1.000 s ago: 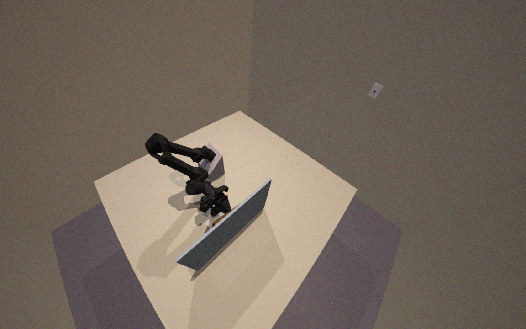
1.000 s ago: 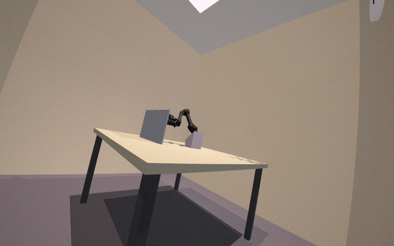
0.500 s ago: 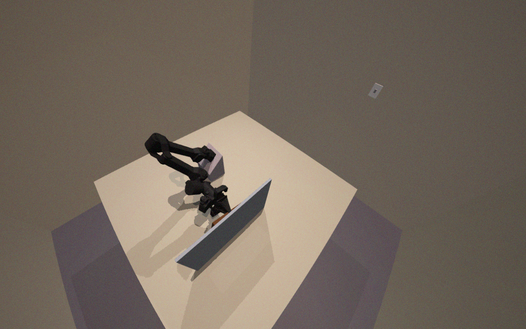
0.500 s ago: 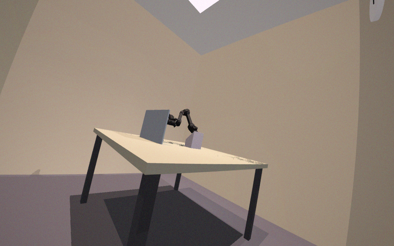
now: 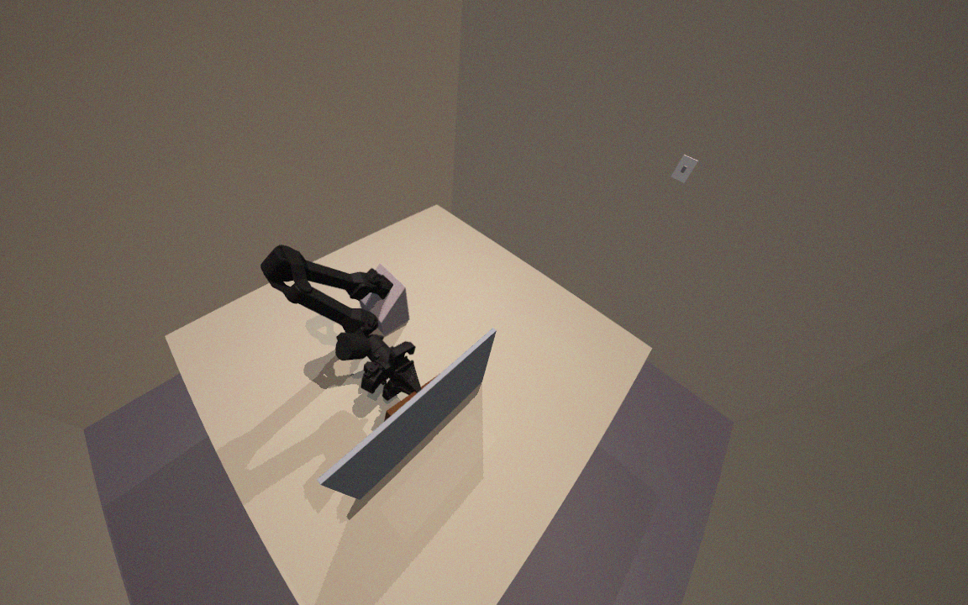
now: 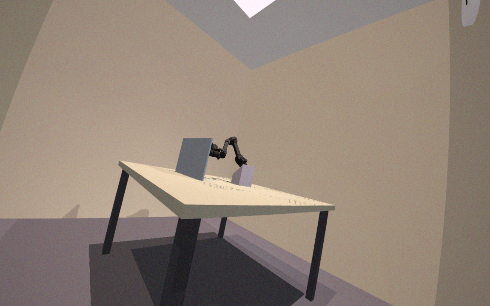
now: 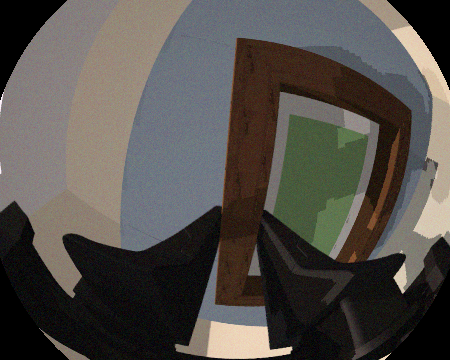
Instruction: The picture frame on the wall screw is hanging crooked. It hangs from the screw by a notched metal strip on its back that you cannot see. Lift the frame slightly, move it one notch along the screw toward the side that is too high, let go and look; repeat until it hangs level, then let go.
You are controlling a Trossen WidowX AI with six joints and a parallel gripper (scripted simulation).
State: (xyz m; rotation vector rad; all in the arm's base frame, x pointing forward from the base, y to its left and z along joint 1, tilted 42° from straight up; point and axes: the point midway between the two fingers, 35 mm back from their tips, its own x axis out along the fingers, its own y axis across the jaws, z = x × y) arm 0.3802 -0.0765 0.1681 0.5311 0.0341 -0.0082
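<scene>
Now: the picture frame 10 mm ahead of my gripper tip, 20 mm to the right of it and 50 mm below it. The rest, counted from my gripper tip: wall panel (20 mm ahead, 10 mm to the right, 70 mm below).
</scene>
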